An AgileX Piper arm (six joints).
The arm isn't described. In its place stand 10 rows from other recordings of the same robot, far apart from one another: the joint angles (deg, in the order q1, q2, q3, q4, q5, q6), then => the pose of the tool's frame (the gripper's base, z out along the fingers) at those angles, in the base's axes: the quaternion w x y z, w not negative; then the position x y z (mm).
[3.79, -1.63, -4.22, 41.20, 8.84, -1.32] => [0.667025 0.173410 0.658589 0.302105 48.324 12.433 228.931]
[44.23, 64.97, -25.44, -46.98, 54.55, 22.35] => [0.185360 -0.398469 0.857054 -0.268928 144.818 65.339 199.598]
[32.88, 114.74, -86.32, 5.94, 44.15, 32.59] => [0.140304 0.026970 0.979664 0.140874 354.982 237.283 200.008]
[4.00, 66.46, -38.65, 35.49, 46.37, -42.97] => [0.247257 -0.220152 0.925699 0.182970 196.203 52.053 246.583]
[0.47, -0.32, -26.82, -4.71, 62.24, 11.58] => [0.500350 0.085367 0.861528 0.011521 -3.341 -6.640 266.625]
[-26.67, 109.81, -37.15, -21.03, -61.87, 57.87] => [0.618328 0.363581 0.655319 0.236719 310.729 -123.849 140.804]
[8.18, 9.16, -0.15, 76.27, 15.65, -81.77] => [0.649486 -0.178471 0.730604 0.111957 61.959 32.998 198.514]
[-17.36, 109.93, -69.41, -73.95, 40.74, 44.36] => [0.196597 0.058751 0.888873 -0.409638 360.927 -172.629 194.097]
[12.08, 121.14, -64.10, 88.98, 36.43, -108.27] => [0.321633 -0.341185 0.839072 0.275868 374.873 135.483 102.228]
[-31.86, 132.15, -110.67, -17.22, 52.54, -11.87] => [0.117344 0.101869 0.969241 -0.190855 411.956 -281.198 174.524]
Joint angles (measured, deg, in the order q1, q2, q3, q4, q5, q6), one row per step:
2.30, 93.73, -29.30, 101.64, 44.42, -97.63
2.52, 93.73, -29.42, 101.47, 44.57, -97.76
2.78, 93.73, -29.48, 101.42, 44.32, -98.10
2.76, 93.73, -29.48, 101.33, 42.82, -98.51
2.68, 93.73, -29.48, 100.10, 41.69, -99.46
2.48, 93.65, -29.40, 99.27, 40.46, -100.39
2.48, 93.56, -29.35, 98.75, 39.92, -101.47
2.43, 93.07, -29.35, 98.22, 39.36, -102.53
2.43, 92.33, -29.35, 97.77, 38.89, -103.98
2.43, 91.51, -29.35, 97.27, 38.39, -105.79
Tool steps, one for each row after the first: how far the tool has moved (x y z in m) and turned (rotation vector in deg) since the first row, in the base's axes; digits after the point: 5 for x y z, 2 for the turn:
0.00003, 0.00116, 0.00047, -0.01, -0.24, 0.51
0.00002, 0.00202, 0.00037, -0.40, -0.50, 0.87
0.00059, 0.00028, -0.00126, -1.91, -0.54, 0.41
0.00003, -0.00115, -0.00309, -3.93, -1.06, 1.37
-0.00034, -0.00334, -0.00467, -5.83, -1.54, 1.81
-0.00083, -0.00393, -0.00525, -7.04, -2.26, 2.62
-0.00117, -0.00476, -0.00395, -8.26, -3.41, 3.34
-0.00164, -0.00529, -0.00146, -9.54, -5.08, 4.29
-0.00219, -0.00586, 0.00133, -11.04, -7.06, 5.46

